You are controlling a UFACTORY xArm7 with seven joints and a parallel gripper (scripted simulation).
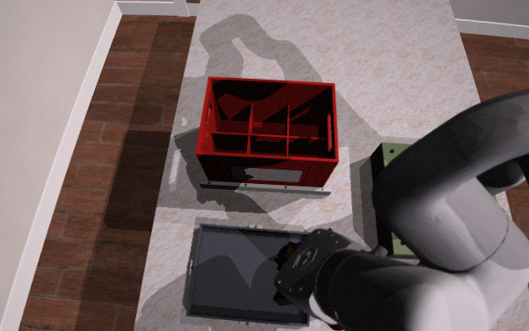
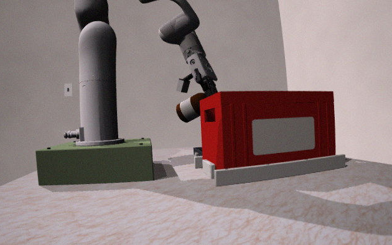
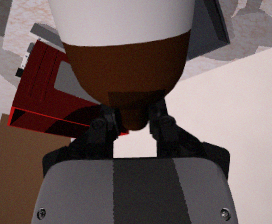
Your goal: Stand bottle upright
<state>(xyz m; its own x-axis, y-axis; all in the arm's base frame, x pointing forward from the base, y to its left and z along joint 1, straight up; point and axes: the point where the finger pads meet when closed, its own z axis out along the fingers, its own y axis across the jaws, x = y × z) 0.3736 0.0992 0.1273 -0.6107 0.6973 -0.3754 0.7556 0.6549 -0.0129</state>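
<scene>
My gripper is now 3 cm past the brown bottle, 4 cm to the right of it and 2 cm above it. Also, from my hand: red crate: 1 cm behind, 28 cm to the right, 12 cm below; then dark grey tray: 7 cm ahead, 19 cm below.
</scene>
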